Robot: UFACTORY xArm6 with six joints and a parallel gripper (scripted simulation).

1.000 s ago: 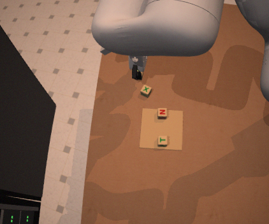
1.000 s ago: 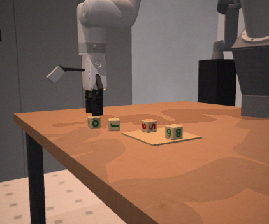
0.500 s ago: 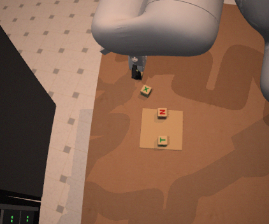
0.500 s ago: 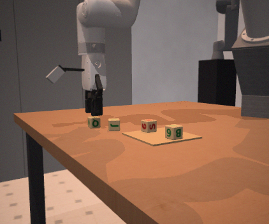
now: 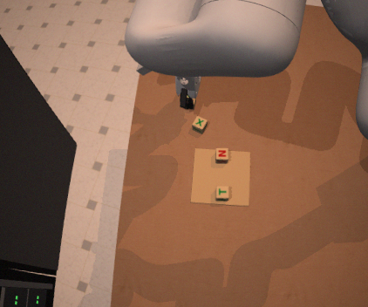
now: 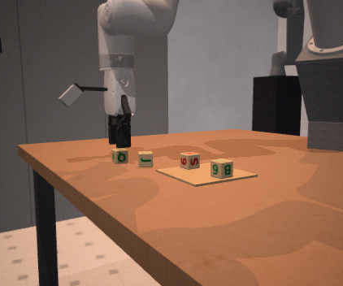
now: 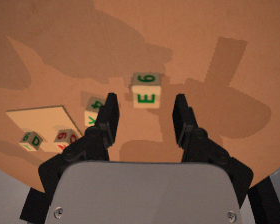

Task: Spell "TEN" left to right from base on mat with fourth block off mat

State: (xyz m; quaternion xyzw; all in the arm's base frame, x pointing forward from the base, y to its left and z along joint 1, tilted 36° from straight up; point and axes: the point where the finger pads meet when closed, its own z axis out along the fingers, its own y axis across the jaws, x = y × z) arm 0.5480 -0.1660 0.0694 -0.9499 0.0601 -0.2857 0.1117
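The E block lies 4 cm below my hand. Also, from my hand: tan mat 10 cm behind, 19 cm to the left, 5 cm below; then X block 3 cm behind, 7 cm to the left, 4 cm below; then T block 11 cm behind, 24 cm to the left, 4 cm below.
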